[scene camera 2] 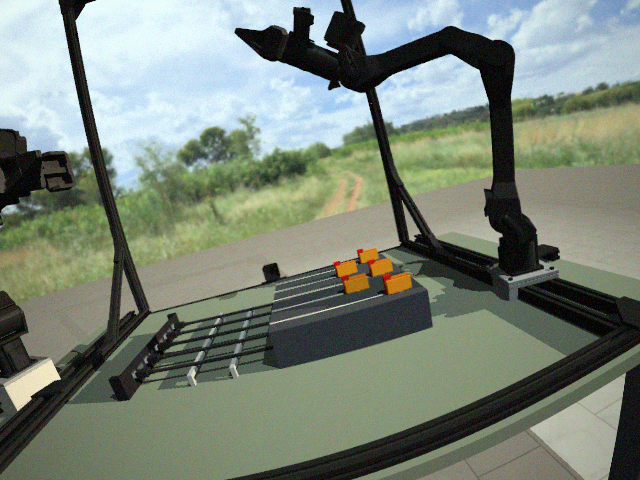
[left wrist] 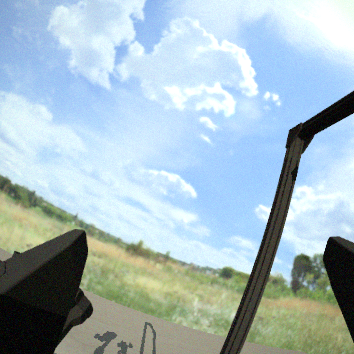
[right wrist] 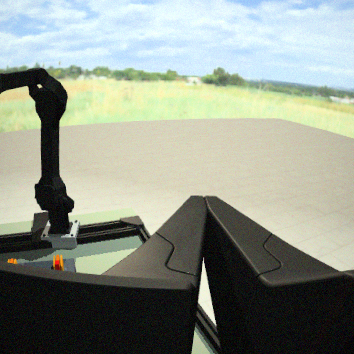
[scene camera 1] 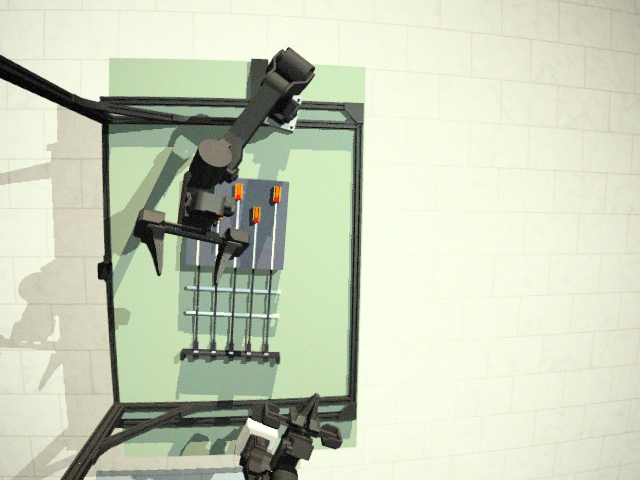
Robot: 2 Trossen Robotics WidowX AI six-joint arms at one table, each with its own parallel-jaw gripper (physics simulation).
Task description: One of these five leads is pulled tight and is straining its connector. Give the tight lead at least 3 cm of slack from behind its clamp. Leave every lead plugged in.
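Frame: origin at the left arm's base, x back, y right, z up, level; millimetres.
Seen in the pictures: left gripper, fingertip midpoint: (scene camera 2: 241,32) (left wrist: 211,248) (scene camera 1: 188,280); right gripper, fingertip midpoint: (scene camera 2: 38,153) (right wrist: 201,208) (scene camera 1: 317,394); left arm's base, origin of the base link: (scene camera 2: 520,267) (right wrist: 60,227) (scene camera 1: 281,109); right arm's base, origin of the base link: (scene camera 2: 17,368) (scene camera 1: 256,445).
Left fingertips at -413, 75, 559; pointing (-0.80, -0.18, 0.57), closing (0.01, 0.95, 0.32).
Note:
Offsets run from my left fingertips to a thing's top centre, as dx, dy, dz. "pt": to the spot under its first point.
Five leads run side by side from a dark clamp bar (scene camera 1: 205,354) (scene camera 2: 124,385) to orange connectors on a dark grey block (scene camera 1: 263,242) (scene camera 2: 356,325). In scene camera 2 all five connectors appear seated, including the nearest connector @[pt +174, -130, -512] (scene camera 2: 397,283); scene camera 1 has some hidden by the left arm. Which lead is tight cannot be told. My left gripper (scene camera 1: 188,278) (scene camera 2: 239,34) (left wrist: 211,248) is open and empty, high above the table; in scene camera 1 it overlaps the block's lower left edge. My right gripper (scene camera 1: 316,397) (right wrist: 201,208) is shut and empty, beyond the frame's lower edge in scene camera 1.
Two pale crossbars (scene camera 1: 206,289) (scene camera 1: 206,313) @[-178, -215, -572] (scene camera 2: 192,377) @[-104, -202, -572] (scene camera 2: 233,369) cross the leads between block and clamp bar. A black frame rail (scene camera 1: 355,232) borders the green table, with uprights rising at its corners. A small black box @[pt -152, +299, -538] (scene camera 1: 104,270) (scene camera 2: 270,272) is on the frame's side.

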